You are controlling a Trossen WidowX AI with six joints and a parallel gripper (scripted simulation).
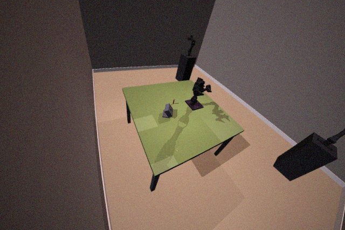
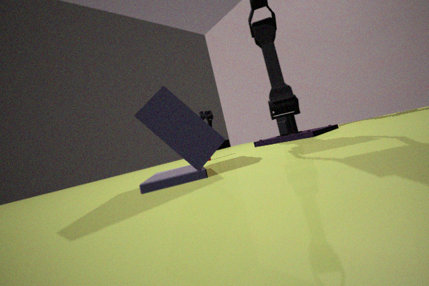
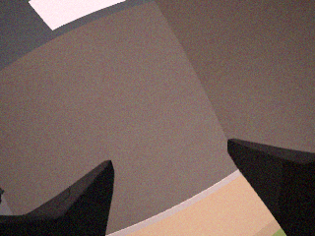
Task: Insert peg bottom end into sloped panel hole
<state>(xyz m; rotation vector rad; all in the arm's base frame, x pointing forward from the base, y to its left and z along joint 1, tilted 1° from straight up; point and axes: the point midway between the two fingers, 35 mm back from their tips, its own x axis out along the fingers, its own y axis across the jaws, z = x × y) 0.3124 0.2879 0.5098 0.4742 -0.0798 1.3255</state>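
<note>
My gripper tip is now 7 cm past the red square peg, 47 cm to the left of it and 48 cm above it. Round my gripper tip: grey-blue sloped panel (11 cm ahead, 32 cm to the right, 47 cm below).
</note>
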